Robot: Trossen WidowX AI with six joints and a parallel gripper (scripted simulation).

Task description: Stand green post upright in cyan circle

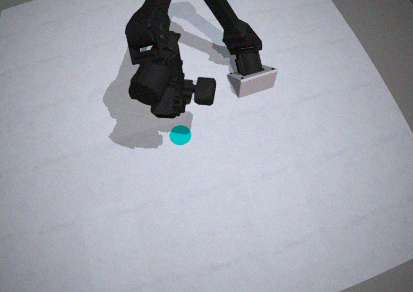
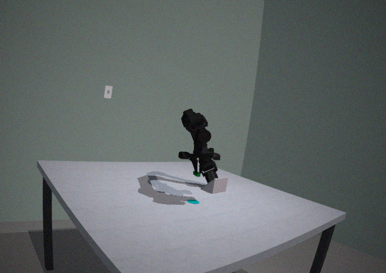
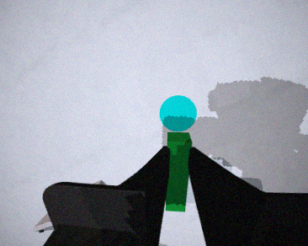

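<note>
Now: gripper tip 140 mm above the cyan circle. Round my gripper tip: green post 20 mm to the right, 10 mm behind.
</note>
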